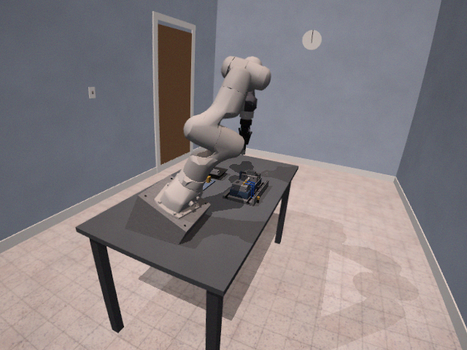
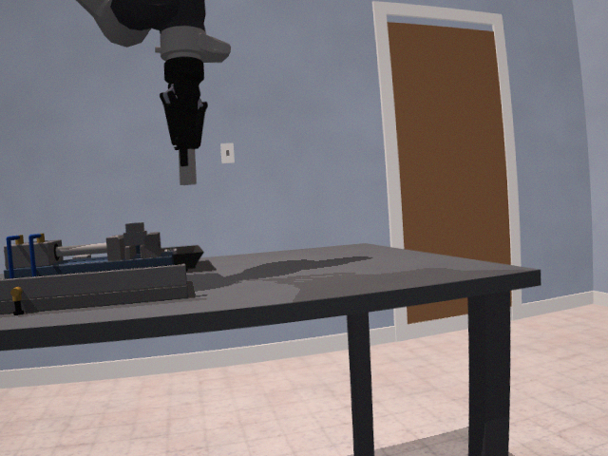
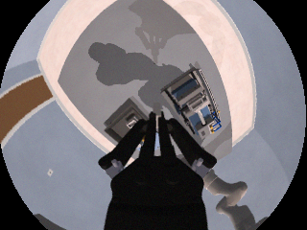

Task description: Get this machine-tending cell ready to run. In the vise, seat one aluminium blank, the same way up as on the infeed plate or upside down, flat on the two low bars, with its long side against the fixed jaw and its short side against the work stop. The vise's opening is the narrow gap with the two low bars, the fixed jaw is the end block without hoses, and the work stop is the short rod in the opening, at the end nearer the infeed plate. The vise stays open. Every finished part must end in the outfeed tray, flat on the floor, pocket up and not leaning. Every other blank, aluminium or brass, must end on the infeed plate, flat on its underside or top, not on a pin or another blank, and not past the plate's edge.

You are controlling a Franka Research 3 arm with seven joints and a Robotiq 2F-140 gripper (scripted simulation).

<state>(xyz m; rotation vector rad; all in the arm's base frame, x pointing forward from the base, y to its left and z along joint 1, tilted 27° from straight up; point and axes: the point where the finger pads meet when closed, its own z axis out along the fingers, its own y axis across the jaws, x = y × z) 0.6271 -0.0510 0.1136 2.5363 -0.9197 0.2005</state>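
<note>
My hand is 100 mm past the work stop, 50 mm to the left of it and 120 mm above it. Also, from my hand: vise guard rail: 180 mm behind, 180 mm to the right, 180 mm below; vise: 170 mm behind, 90 mm to the right, 170 mm below; brass blank: 160 mm behind, 190 mm to the left, 190 mm below.
</note>
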